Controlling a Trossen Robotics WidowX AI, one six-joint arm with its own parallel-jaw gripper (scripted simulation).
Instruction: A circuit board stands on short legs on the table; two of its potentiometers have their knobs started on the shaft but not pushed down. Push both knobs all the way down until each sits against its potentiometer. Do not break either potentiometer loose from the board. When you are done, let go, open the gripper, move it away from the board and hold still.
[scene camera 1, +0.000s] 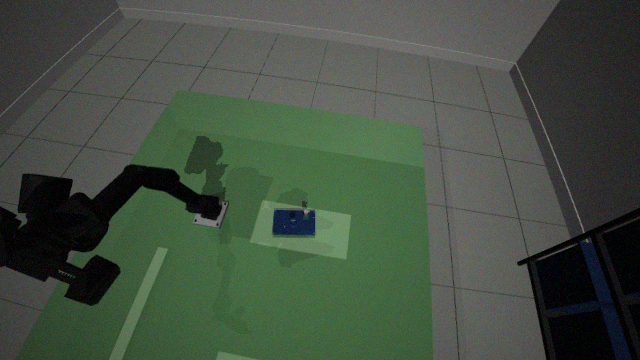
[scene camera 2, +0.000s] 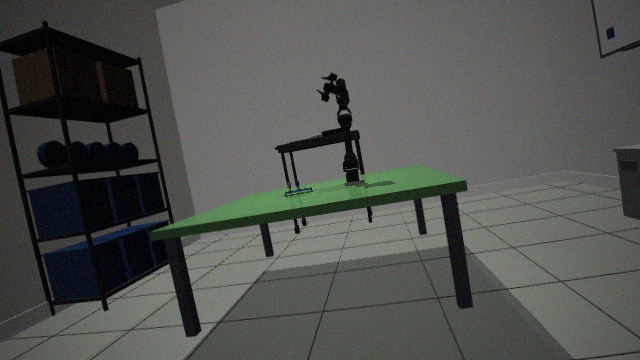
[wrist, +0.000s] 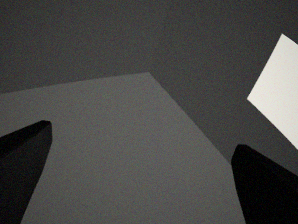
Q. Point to the gripper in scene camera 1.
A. At 48, 278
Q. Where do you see the gripper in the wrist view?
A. At 145, 143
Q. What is the gripper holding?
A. Nothing.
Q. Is the gripper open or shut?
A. Open.
